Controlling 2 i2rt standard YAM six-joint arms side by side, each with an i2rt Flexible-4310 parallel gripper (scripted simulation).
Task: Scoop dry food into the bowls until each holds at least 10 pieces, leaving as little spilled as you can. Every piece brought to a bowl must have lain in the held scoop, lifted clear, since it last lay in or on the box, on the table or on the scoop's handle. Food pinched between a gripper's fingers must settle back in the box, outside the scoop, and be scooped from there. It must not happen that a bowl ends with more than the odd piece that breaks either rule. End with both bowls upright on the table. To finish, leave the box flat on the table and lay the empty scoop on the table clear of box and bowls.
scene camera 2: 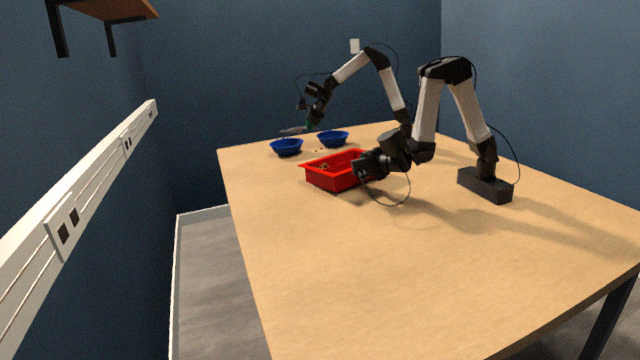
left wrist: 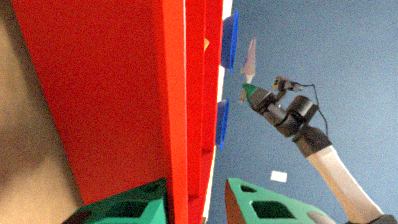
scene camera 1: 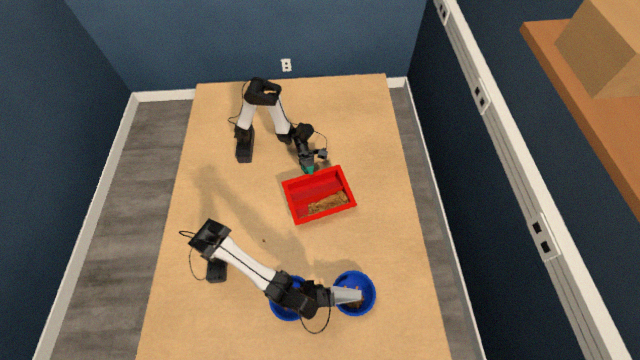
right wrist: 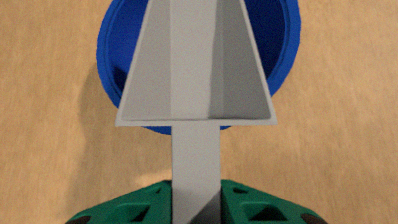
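There is a red box in scene camera 1 [306,189]. Scene camera 2 and the left wrist view show the red box too, and the spot on the box [left wrist: 99,74] is the same spot as [scene camera 2: 351,177]. In the right wrist view the red box is out of frame.
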